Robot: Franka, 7 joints.
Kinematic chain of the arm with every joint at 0, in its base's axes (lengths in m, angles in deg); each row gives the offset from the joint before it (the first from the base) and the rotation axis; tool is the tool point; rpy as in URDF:
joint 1: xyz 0 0 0.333 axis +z
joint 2: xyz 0 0 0 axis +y
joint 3: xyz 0 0 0.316 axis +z
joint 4: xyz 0.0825 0 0 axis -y
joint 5: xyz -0.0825 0 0.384 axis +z
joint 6: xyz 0 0 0 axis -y
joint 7: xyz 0.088 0 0 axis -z
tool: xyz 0 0 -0.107 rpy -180 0 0
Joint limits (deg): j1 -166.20..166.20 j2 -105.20..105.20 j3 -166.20..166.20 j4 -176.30..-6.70 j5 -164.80..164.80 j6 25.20..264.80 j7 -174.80..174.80
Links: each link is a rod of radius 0.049 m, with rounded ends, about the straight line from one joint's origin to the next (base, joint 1, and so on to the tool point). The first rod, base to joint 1, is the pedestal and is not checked.
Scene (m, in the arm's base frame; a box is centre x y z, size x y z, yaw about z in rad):
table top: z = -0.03
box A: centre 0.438 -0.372 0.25 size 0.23 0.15 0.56 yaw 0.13
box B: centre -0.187 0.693 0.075 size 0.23 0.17 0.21 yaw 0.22
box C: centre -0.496 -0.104 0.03 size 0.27 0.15 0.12 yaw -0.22
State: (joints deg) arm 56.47 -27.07 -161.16 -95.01 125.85 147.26 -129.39
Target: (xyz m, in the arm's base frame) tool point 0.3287 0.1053 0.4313
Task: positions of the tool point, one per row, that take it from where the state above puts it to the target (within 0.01 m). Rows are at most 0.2 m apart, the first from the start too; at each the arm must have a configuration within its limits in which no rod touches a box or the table.
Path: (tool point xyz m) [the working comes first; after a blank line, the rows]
Joints at the target: 76.25 -73.08 -73.27 -163.82 110.89 115.09 -129.39
Straight joint move there: touches box A.

1: -0.1247 -0.6477 0.2581
2: -0.0304 -0.6018 0.1792
3: 0.0526 -0.5367 0.1379
4: 0.1160 -0.4618 0.1282
5: 0.1554 -0.3838 0.1422
6: 0.1697 -0.3069 0.1723
7: 0.1590 -0.2343 0.2116
8: 0.2554 -0.2016 0.2604
9: 0.3224 -0.1322 0.3189
10: 0.3509 -0.0449 0.3715
11: 0.3475 0.0392 0.4087
12: 0.3287 0.1053 0.4313

